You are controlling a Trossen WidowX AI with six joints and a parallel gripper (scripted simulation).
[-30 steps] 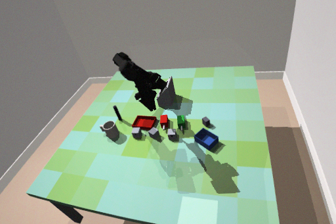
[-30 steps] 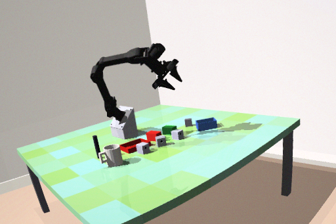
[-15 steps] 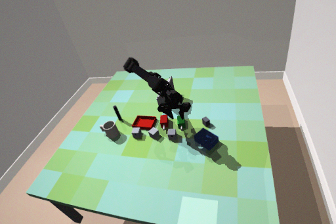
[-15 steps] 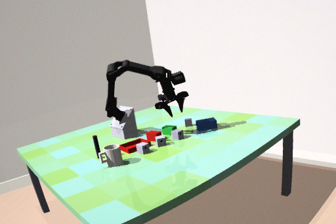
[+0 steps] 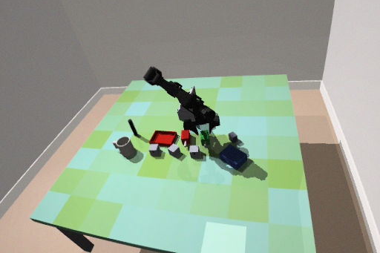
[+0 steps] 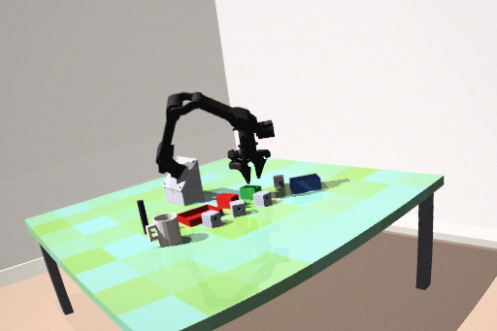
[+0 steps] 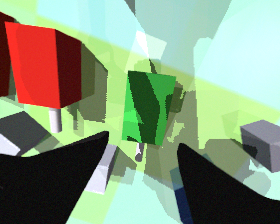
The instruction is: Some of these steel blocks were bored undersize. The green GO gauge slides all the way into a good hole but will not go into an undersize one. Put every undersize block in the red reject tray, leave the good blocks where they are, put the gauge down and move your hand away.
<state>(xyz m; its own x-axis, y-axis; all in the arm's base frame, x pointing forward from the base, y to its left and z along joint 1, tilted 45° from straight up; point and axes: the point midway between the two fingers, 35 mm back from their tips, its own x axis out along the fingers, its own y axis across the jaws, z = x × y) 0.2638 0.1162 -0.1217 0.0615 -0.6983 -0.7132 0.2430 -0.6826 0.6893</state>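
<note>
The green GO gauge lies 10 mm ahead of my gripper tip and 40 mm below it. From my gripper tip the other things lie so: steel block 90 mm ahead, 40 mm to the right, 40 mm below; blue tray 100 mm ahead, 170 mm to the left, 50 mm below; darker grey block 30 mm behind, 150 mm to the left, 40 mm below.
</note>
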